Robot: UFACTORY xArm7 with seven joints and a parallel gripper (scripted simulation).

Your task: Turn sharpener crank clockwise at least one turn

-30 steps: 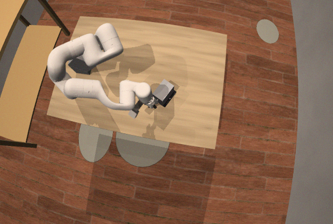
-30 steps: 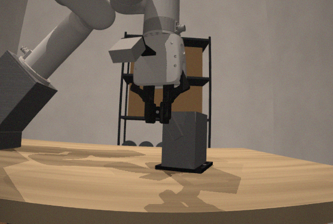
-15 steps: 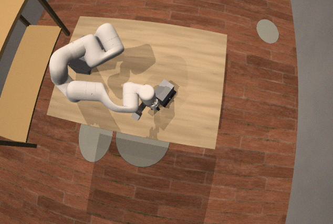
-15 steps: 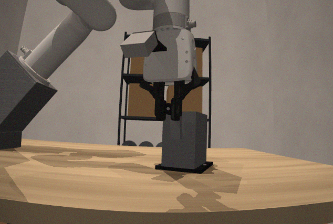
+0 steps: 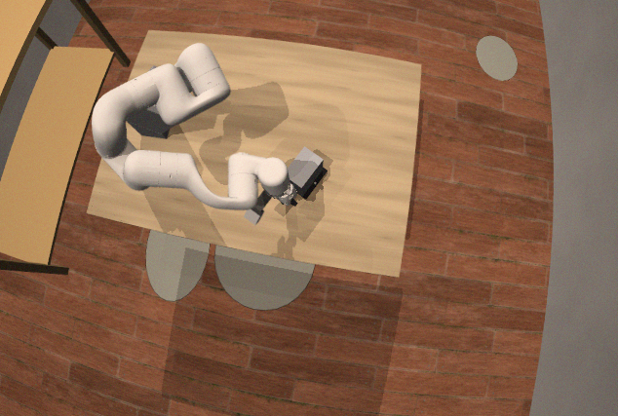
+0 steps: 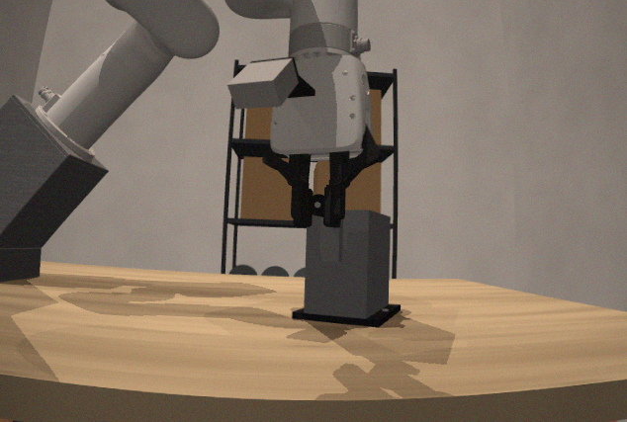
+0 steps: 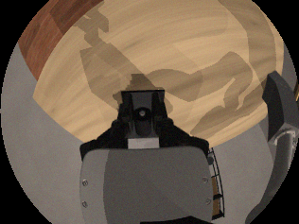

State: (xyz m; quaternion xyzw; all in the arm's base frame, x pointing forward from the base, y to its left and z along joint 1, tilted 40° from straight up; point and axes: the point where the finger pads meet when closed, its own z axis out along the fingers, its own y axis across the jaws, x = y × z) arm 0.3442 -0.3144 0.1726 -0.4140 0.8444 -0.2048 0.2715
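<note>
The black crank knob lies 10 mm to the left of my hand and 10 mm ahead of it.
</note>
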